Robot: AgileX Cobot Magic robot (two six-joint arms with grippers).
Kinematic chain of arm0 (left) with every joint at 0, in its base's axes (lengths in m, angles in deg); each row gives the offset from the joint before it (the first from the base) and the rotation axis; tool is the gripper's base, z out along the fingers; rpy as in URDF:
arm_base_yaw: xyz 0 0 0.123 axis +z
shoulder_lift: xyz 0 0 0 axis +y
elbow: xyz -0.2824 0 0.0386 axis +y
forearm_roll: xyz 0.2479 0 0.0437 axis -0.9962 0 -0.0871
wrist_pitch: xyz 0 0 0 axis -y
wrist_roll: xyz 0.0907 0 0.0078 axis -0.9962 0 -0.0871
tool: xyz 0 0 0 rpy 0 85 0
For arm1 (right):
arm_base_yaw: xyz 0 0 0.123 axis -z
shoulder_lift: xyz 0 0 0 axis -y
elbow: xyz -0.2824 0 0.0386 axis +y
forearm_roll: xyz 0.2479 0 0.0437 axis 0.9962 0 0.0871
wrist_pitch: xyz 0 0 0 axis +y
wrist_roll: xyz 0.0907 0 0.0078 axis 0.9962 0 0.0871
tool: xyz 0 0 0 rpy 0 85 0
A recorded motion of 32 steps. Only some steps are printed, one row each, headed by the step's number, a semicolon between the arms.
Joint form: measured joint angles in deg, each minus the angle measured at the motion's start. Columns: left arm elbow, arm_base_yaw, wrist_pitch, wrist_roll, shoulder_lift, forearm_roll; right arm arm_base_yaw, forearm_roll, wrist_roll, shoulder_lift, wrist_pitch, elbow.
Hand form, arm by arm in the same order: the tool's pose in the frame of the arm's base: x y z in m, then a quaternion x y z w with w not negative. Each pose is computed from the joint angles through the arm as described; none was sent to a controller.
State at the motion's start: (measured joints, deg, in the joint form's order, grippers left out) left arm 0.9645 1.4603 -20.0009 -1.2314 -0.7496 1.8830; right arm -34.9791 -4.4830 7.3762 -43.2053 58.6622 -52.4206
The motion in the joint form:
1: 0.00 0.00 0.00 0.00 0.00 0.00; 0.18 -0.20 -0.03 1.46 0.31 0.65
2: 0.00 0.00 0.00 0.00 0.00 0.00; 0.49 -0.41 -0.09 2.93 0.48 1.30
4: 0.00 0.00 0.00 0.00 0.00 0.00; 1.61 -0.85 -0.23 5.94 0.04 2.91
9: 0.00 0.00 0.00 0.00 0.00 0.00; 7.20 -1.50 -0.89 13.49 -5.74 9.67
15: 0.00 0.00 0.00 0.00 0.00 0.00; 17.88 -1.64 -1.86 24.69 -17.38 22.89
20: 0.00 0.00 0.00 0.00 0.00 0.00; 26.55 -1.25 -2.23 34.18 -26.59 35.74
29: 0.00 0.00 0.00 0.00 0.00 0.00; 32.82 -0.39 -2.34 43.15 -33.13 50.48
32: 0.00 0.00 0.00 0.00 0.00 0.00; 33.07 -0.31 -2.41 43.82 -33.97 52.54
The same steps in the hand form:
1: 0.0530 0.0003 0.1767 -0.01044 0.79437 0.00042 0.60734; 0.0996 0.0615 0.3630 -0.22372 0.89194 0.10277 0.37924
2: 0.0530 0.0003 0.1767 -0.01044 0.79437 0.00042 0.60734; 0.0951 0.0573 0.3623 -0.22113 0.89022 0.10165 0.38507
4: 0.0530 0.0003 0.1767 -0.01044 0.79437 0.00042 0.60734; 0.0872 0.0488 0.3600 -0.21211 0.88559 0.09885 0.40121
9: 0.0530 0.0003 0.1767 -0.01044 0.79437 0.00042 0.60734; 0.0743 0.0306 0.3432 -0.17205 0.86851 0.08691 0.45666
15: 0.0530 0.0003 0.1767 -0.01044 0.79437 0.00042 0.60734; 0.0608 0.0120 0.3009 -0.10007 0.83761 0.05456 0.53424
20: 0.0530 0.0003 0.1767 -0.01044 0.79437 0.00042 0.60734; 0.0529 0.0029 0.2516 -0.04259 0.81432 0.02236 0.57843
29: 0.0530 0.0003 0.1767 -0.01044 0.79437 0.00042 0.60734; 0.0503 -0.0015 0.1846 -0.00009 0.81185 -0.00062 0.58387
32: 0.0530 0.0003 0.1767 -0.01044 0.79437 0.00042 0.60734; 0.0507 -0.0015 0.1745 0.00088 0.81467 -0.00148 0.57993

